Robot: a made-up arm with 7 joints. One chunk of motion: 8 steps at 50 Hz.
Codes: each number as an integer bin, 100 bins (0 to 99) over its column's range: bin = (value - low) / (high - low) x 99, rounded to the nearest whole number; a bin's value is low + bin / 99 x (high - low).
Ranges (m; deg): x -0.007..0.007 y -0.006..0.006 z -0.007..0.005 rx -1.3..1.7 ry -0.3..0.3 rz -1..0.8
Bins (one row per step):
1: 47 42 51 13 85 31
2: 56 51 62 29 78 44
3: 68 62 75 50 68 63
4: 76 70 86 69 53 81
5: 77 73 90 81 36 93
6: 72 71 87 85 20 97
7: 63 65 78 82 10 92
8: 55 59 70 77 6 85
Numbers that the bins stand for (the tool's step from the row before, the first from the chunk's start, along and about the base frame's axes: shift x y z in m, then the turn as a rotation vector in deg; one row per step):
1: -0.00035 -0.00091 -0.00082 -0.906 0.215 -0.436
2: 0.00092 0.00018 0.00052 -0.421 0.173 -0.200
3: 0.00262 0.00152 0.00209 0.215 0.112 0.145
4: 0.00375 0.00248 0.00342 0.791 0.021 0.473
5: 0.00389 0.00285 0.00391 1.155 -0.082 0.691
6: 0.00318 0.00261 0.00355 1.276 -0.179 0.764
7: 0.00191 0.00188 0.00245 1.185 -0.239 0.673
8: 0.00078 0.00115 0.00148 1.033 -0.264 0.545

